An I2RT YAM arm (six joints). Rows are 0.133 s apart.
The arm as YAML. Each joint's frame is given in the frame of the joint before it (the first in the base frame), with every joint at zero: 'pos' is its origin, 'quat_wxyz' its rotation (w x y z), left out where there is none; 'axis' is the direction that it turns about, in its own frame. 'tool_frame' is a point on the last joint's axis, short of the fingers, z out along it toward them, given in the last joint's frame.
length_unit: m
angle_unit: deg
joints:
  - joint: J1
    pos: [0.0, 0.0, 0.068]
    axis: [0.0, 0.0, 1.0]
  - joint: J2
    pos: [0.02, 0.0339, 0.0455]
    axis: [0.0, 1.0, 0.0]
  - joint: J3
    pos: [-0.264, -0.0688, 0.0]
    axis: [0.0, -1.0, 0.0]
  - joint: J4
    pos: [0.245, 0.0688, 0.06]
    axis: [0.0, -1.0, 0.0]
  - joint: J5
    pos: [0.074, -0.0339, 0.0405]
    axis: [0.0, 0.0, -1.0]
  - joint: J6
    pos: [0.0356, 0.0, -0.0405]
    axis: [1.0, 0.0, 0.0]
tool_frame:
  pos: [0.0, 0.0, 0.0]
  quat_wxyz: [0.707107, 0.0, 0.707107, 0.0]
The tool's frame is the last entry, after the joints.
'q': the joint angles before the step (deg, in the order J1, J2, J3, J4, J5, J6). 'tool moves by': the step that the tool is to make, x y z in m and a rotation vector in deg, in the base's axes. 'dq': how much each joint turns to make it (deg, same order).
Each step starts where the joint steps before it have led.
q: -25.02 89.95 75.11 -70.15 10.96 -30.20
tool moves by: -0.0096 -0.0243 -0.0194 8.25 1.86 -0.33
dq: -6.08 2.95 -1.17 -0.69 -6.67 -5.49
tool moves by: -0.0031 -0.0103 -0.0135 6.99 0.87 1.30
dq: -2.73 2.79 -0.13 -1.46 -5.29 -4.21
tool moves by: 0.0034 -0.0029 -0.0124 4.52 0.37 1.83
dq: -0.50 2.62 -0.05 -0.30 -3.29 -2.67
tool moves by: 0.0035 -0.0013 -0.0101 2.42 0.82 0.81
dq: 0.01 2.10 -0.03 0.00 -1.41 -1.02
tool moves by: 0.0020 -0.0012 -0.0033 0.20 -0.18 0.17
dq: 0.00 0.65 0.01 0.66 -0.24 -0.21
